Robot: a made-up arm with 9 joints. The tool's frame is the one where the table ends. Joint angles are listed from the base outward.
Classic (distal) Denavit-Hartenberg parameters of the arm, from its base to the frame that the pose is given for. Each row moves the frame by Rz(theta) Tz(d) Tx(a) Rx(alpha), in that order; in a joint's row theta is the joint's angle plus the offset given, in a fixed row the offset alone. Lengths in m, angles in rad.
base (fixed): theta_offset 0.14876, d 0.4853, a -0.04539, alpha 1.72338
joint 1: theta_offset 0, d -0.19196, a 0.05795, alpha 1.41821
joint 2: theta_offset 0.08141, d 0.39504, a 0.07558, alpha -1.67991
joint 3: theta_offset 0, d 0.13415, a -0.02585, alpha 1.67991
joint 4: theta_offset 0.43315, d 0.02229, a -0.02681, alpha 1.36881
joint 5: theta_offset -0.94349, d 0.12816, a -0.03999, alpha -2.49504
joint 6: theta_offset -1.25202, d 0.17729, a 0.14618, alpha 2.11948
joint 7: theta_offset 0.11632, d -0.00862, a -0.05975, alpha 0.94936
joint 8: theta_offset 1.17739, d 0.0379, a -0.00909, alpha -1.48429
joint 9: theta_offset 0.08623, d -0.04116, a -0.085, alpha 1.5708
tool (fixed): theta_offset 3.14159, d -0.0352, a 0, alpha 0
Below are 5 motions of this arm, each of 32 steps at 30 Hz.
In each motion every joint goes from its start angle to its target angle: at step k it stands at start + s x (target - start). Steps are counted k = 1, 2, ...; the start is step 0. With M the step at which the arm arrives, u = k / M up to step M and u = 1 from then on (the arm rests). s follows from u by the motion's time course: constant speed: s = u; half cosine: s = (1 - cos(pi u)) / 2; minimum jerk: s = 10 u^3 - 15 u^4 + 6 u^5.
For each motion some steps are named. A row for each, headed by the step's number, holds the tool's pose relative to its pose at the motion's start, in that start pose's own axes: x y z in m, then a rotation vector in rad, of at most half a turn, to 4 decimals.
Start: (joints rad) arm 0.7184 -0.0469 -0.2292 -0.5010 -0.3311 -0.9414 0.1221 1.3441 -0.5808
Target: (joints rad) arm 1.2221 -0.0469 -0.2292 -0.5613 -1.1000 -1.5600 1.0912 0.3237 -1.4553
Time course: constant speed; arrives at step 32
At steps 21, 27, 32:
21: 0.0488 -0.2453 -0.1407 -0.2302 1.1458 -0.9792
27: 0.0386 -0.3016 -0.1677 -0.2589 1.4135 -1.3034
32: 0.0285 -0.3427 -0.1887 -0.2808 1.6019 -1.5831

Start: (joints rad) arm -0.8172 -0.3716 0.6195 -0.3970 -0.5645 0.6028 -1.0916 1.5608 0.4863
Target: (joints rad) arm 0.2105 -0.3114 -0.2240 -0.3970 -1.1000 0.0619 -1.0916 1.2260 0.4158
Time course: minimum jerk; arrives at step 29
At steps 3, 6, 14, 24, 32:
3: -0.0035 0.0008 -0.0002 0.0030 -0.0046 -0.0014
6: -0.0238 0.0057 -0.0021 0.0200 -0.0304 -0.0088
14: -0.1691 0.0434 -0.0545 0.1375 -0.2111 -0.0237
24: -0.3018 0.0853 -0.2010 0.2318 -0.3962 0.0376
32: -0.3089 0.0881 -0.2157 0.2360 -0.4091 0.0451

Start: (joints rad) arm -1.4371 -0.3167 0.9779 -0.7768 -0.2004 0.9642 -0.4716 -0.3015 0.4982
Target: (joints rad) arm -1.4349 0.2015 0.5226 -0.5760 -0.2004 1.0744 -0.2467 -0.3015 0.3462
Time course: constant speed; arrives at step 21
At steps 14, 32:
14: 0.0379 0.0782 0.0136 0.0953 -0.3823 0.4303
32: 0.0453 0.1169 0.0313 0.1375 -0.6113 0.6084

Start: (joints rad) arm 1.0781 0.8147 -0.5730 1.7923 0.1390 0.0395 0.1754 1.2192 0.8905
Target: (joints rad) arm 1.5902 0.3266 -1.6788 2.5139 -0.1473 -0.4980 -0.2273 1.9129 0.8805
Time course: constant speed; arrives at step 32
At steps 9, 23, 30, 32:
9: -0.0519 -0.0263 0.0256 -0.0152 -0.0696 0.2248
23: -0.1202 -0.1305 0.0349 -0.0678 -0.0749 0.4473
30: -0.1501 -0.2038 0.0328 -0.0875 -0.0348 0.4929
32: -0.1587 -0.2264 0.0320 -0.0904 -0.0192 0.4976

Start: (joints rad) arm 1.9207 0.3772 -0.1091 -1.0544 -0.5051 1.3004 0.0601 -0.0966 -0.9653
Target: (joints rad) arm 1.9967 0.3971 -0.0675 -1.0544 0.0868 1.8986 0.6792 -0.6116 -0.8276
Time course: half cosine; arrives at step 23
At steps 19, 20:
19: 0.0395 -0.0488 0.0765 -0.1164 -0.5766 -0.6498
20: 0.0395 -0.0496 0.0796 -0.1189 -0.5998 -0.6693

